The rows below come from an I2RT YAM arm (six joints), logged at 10 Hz.
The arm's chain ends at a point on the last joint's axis. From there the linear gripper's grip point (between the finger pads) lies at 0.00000 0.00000 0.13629 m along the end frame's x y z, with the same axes.
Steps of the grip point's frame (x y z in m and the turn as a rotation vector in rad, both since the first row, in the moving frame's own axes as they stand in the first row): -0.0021, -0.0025, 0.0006, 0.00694, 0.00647, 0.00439; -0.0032, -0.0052, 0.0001, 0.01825, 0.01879, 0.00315; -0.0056, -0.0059, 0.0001, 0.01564, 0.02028, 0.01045; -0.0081, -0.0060, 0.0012, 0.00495, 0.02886, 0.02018; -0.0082, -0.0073, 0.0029, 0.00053, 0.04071, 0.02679; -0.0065, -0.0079, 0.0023, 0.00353, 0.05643, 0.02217; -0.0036, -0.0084, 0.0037, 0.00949, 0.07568, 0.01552; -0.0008, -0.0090, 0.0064, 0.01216, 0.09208, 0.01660
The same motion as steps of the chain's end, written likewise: -0.0030, -0.0016, 0.0006, 0.00694, 0.00647, 0.00439; -0.0058, -0.0027, 0.0001, 0.01825, 0.01879, 0.00315; -0.0084, -0.0038, 0.0001, 0.01564, 0.02028, 0.01045; -0.0120, -0.0054, 0.0013, 0.00495, 0.02886, 0.02018; -0.0137, -0.0073, 0.0030, 0.00053, 0.04071, 0.02679; -0.0142, -0.0075, 0.0025, 0.00353, 0.05643, 0.02217; -0.0139, -0.0072, 0.0041, 0.00949, 0.07568, 0.01552; -0.0133, -0.0074, 0.0070, 0.01216, 0.09208, 0.01660
